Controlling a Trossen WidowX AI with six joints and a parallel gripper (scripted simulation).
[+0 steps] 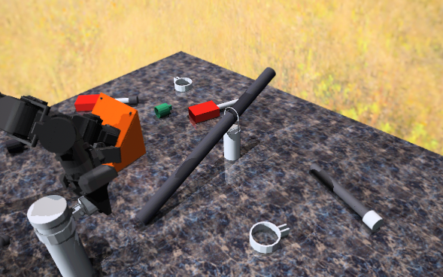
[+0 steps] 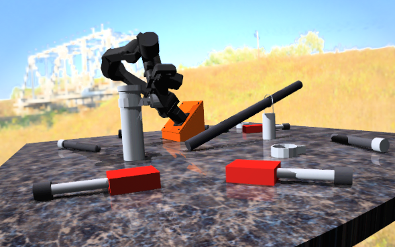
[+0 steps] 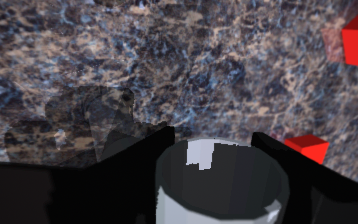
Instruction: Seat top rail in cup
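The rail-end cup lies 20 mm behind my gripper tip, 20 mm to the right of it and 30 mm above it. The rest, counted from my gripper tip: white post: 20 mm ahead, 420 mm to the left, 20 mm below; then green cap: 300 mm behind, 470 mm to the left, 110 mm below.
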